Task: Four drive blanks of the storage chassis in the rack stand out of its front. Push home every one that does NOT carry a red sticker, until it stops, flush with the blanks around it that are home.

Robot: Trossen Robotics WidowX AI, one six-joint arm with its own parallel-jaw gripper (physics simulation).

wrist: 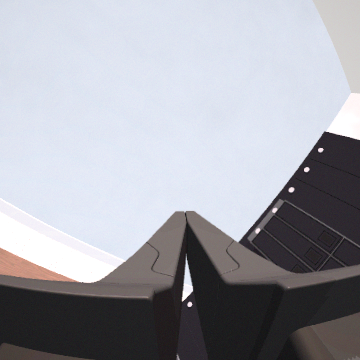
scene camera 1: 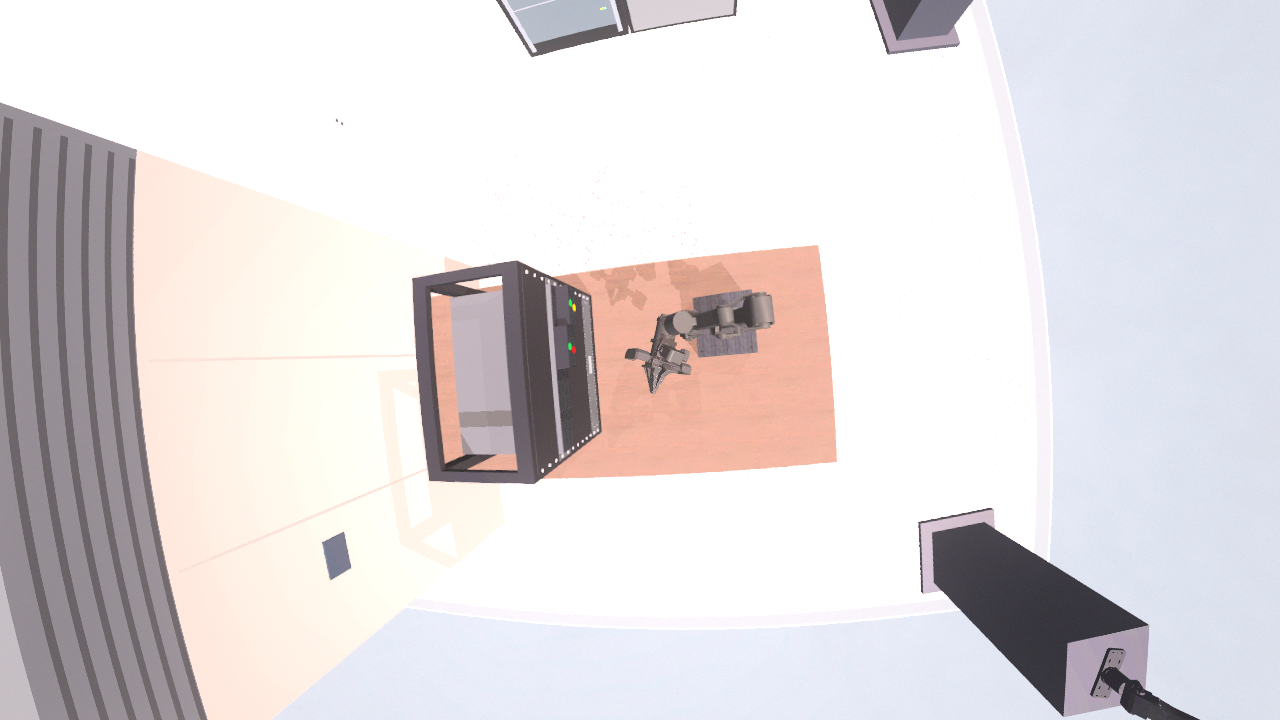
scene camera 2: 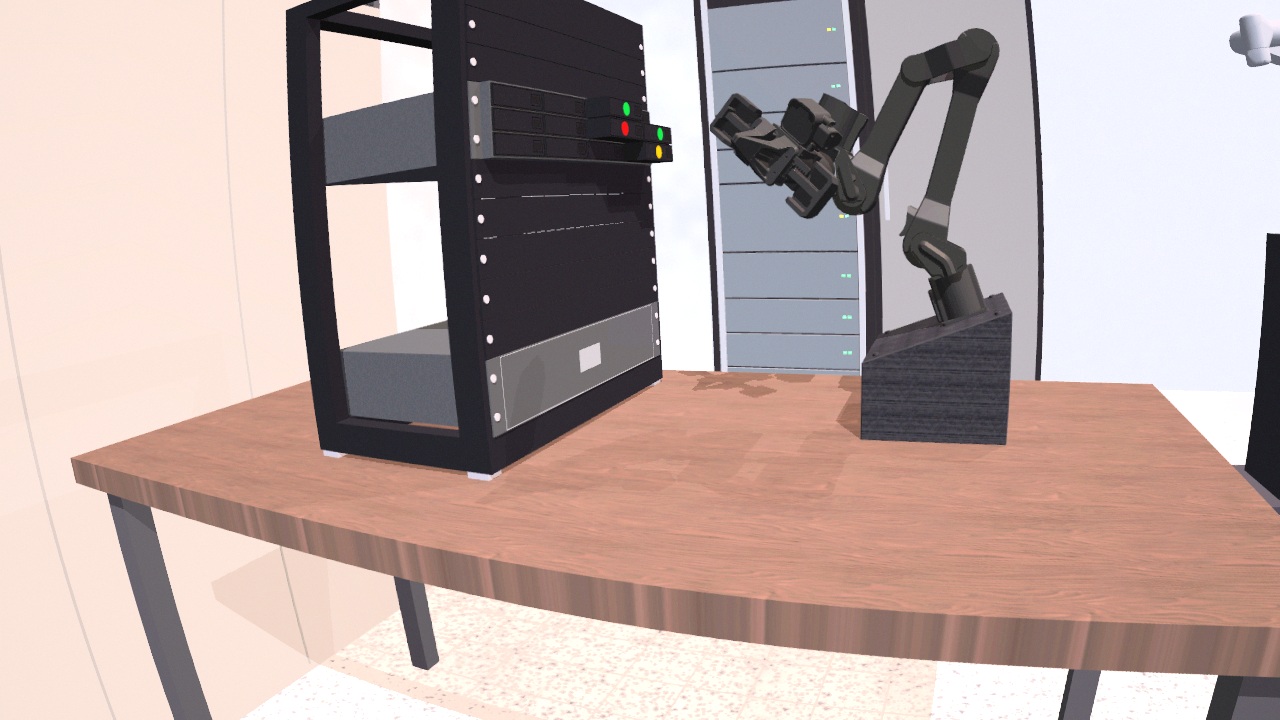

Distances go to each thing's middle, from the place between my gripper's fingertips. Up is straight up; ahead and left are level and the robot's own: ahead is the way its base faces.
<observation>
Now: hand 240 mm short of the red-stickered drive blank (scene camera 2: 613, 129), 160 mm to the left of it and 40 mm below it. Round my hand: yellow-stickered drive blank (scene camera 2: 641, 152) 270 mm to the right, 230 mm ahead, 10 mm above.
</observation>
